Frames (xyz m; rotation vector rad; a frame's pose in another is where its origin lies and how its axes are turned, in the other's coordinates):
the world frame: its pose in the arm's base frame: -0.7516 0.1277 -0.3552 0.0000 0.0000 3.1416
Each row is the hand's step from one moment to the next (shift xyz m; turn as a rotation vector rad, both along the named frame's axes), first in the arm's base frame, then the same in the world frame.
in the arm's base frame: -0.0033 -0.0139 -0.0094 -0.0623 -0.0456 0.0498
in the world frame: 0.0033 0.0139 -0.0094 0.0623 0.0456 0.0498
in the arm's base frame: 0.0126 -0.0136 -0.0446 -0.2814 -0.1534 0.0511
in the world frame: -0.0126 0.0136 -0.0446 0.2814 0.1534 0.0511
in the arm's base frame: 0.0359 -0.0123 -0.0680 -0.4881 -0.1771 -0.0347
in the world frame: -0.0359 0.0123 -0.0680 0.4881 0.1771 -0.0347
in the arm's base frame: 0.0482 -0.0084 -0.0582 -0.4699 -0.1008 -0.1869
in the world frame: -0.0482 0.0084 -0.0582 0.4699 0.1008 -0.1869
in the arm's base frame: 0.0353 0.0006 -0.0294 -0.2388 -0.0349 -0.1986
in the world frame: -0.0353 -0.0006 -0.0294 0.2388 0.0349 -0.1986
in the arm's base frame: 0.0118 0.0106 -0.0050 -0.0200 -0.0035 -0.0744
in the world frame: -0.0118 -0.0106 -0.0050 0.0200 0.0035 -0.0744
